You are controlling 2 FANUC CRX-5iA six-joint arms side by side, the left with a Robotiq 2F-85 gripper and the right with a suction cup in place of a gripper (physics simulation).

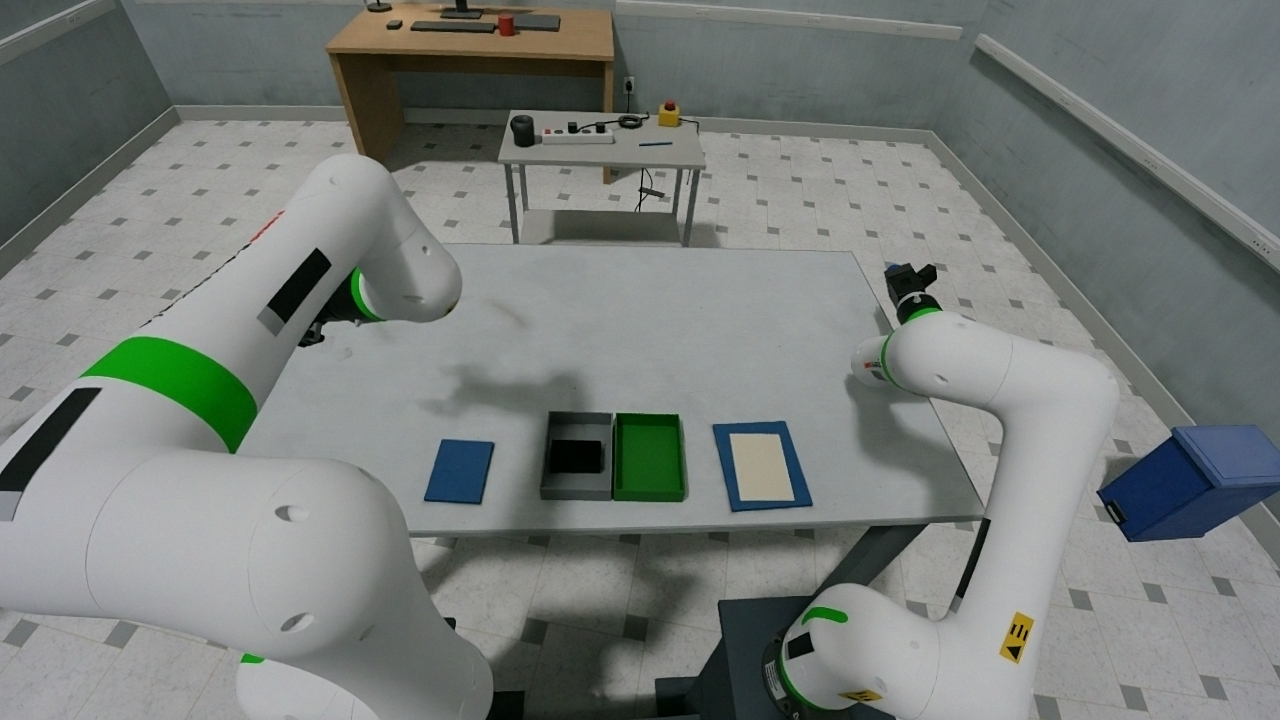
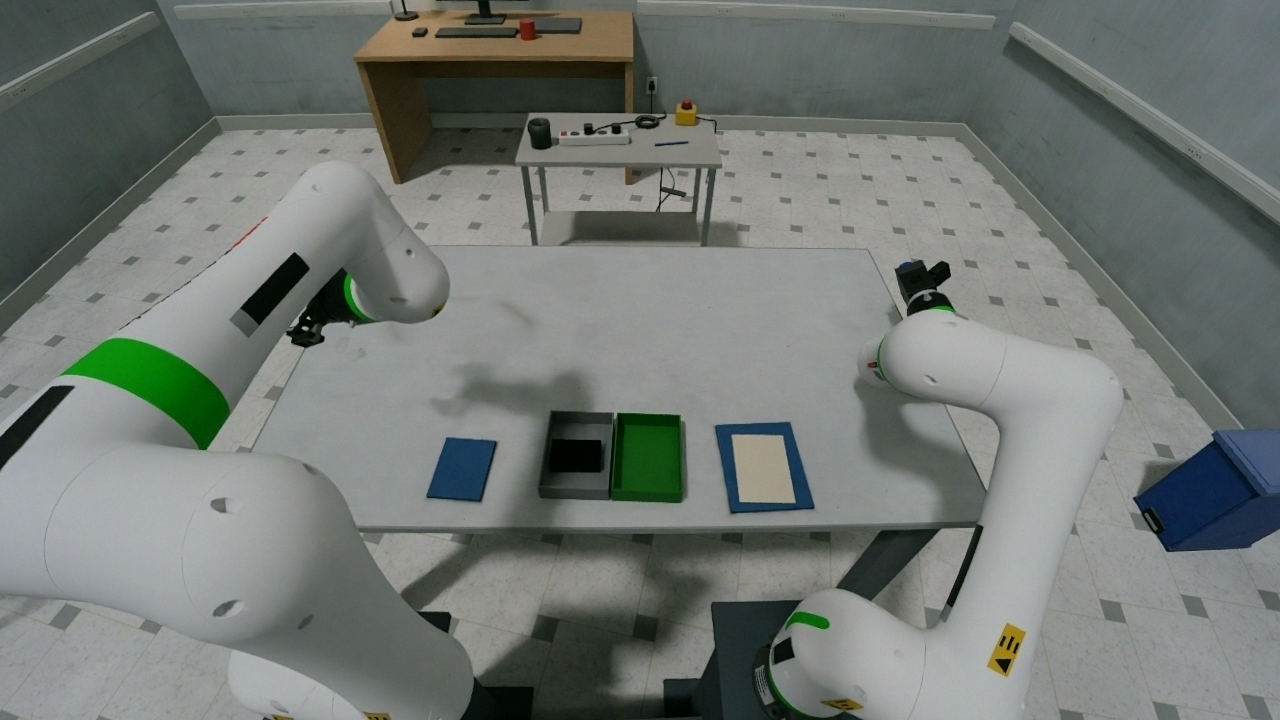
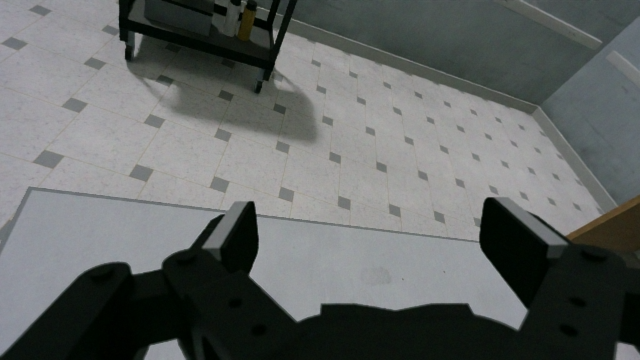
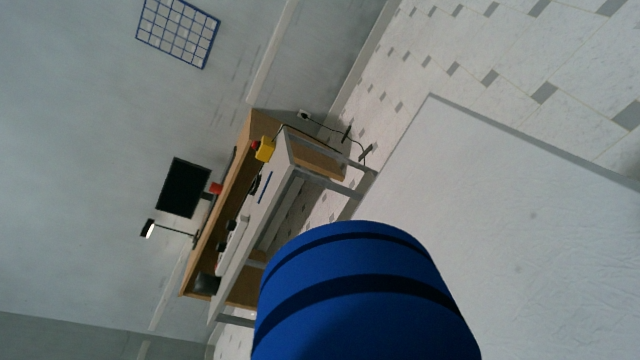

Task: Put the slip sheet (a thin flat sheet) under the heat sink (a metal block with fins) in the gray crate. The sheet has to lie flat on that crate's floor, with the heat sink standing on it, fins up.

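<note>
The heat sink (image 1: 575, 456) (image 2: 575, 455), a black block, sits low in the gray crate (image 1: 575, 493) (image 2: 575, 491); its fins cannot be made out. The slip sheet (image 1: 761, 467) (image 2: 763, 469), thin and cream, lies flat on a larger blue mat (image 1: 726, 456) (image 2: 729, 456) to the right of the crates. My left gripper (image 2: 306, 333) (image 3: 369, 225) is open and empty, above the table's left side, far from the crate. My right suction cup (image 1: 893, 266) (image 2: 905, 265) (image 4: 365, 300), blue, carries no sheet and is raised near the table's far right corner.
A green crate (image 1: 648, 458) (image 2: 647, 458) stands directly right of the gray crate. A plain blue mat (image 1: 459, 471) (image 2: 461, 469) lies left of the gray crate. A small side table (image 1: 608, 154) (image 2: 626, 155) stands beyond the worktable's far edge.
</note>
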